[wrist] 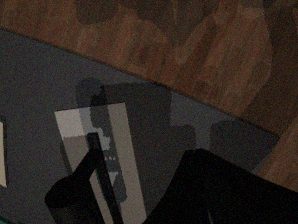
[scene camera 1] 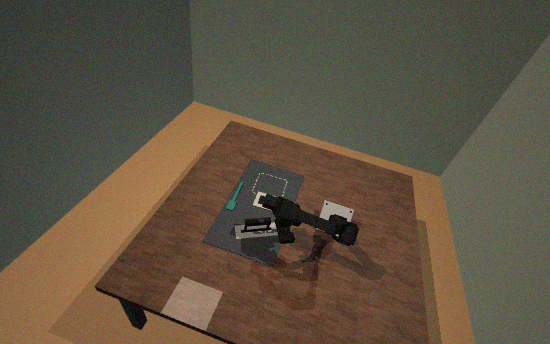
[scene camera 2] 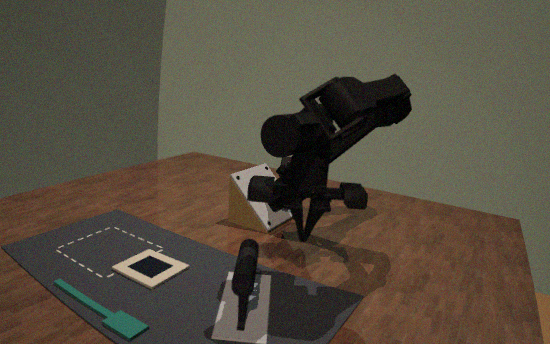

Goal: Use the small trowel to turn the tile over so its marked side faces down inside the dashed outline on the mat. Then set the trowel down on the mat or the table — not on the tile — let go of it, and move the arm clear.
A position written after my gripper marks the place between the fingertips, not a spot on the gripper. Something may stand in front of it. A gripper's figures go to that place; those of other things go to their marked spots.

Labels:
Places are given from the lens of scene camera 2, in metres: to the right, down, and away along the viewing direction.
my gripper point(scene camera 2: 302, 241): 0.05, 0.12, 0.66
tan tile point(scene camera 2: 150, 268): -0.22, 0.17, 0.66
grey mat point(scene camera 2: 191, 300): -0.13, 0.20, 0.59
The marked spots on the grey mat and the tan tile are 0.12 m apart.

